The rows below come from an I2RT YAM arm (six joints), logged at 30 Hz.
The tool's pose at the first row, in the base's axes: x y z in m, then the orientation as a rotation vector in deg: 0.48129 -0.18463 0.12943 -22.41 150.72 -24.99
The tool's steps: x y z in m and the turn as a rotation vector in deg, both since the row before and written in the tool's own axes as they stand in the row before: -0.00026 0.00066 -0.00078 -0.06 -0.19 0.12; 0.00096 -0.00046 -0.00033 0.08 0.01 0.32; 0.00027 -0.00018 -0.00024 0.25 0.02 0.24; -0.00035 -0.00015 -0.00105 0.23 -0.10 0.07; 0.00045 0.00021 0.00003 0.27 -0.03 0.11; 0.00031 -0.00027 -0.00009 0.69 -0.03 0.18; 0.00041 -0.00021 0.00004 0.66 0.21 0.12; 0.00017 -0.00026 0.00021 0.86 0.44 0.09; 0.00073 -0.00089 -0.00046 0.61 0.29 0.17; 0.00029 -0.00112 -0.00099 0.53 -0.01 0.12
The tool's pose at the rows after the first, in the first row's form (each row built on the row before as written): 0.48102 -0.18376 0.12995 -22.29 150.57 -24.82; 0.48013 -0.18443 0.13003 -21.84 150.58 -24.82; 0.47982 -0.18463 0.13020 -21.44 150.54 -25.07; 0.47966 -0.18440 0.13128 -21.29 150.38 -25.32; 0.47925 -0.18436 0.13100 -21.06 150.27 -25.62; 0.47899 -0.18469 0.13106 -20.60 150.03 -26.44; 0.47869 -0.18502 0.13095 -20.20 150.03 -27.32; 0.47869 -0.18537 0.13081 -19.73 150.18 -28.53; 0.47798 -0.18627 0.13127 -19.26 150.26 -29.35; 0.47743 -0.18708 0.13244 -18.93 150.07 -29.99
